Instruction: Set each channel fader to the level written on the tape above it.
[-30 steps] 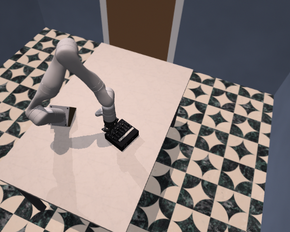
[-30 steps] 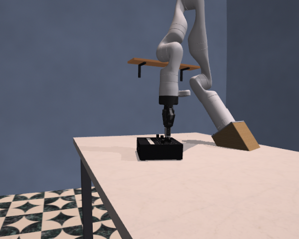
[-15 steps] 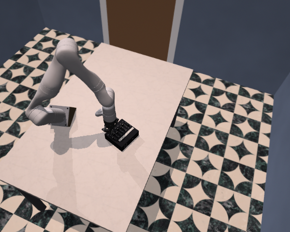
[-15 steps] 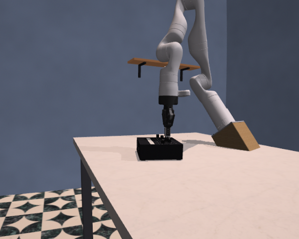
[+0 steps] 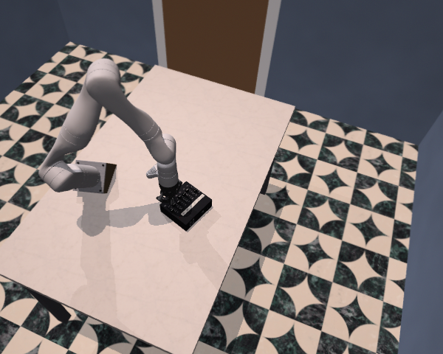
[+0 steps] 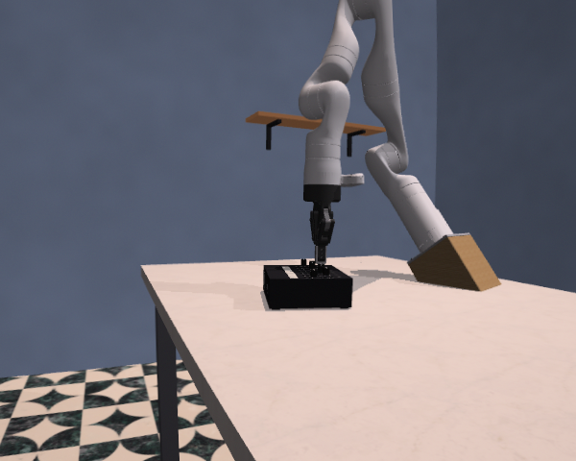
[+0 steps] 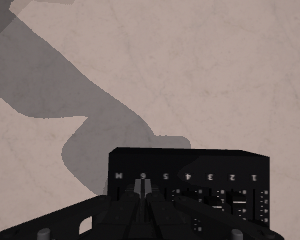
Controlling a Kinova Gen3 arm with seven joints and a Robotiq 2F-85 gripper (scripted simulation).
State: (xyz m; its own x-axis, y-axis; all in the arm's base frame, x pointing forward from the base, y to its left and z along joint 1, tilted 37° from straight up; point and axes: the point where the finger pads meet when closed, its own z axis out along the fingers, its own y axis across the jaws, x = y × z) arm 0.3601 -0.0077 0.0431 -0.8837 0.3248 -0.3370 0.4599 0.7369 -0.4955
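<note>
My gripper is now 30 mm short of the channel 5 cap, 10 mm to the right of it and 20 mm above it. From my hand the other things lie so: channel 4 cap 30 mm ahead, 40 mm to the left, 20 mm below; channel 6 cap 20 mm ahead, 10 mm to the right, 20 mm below; master fader cap 20 mm ahead, 30 mm to the right, 20 mm below.
</note>
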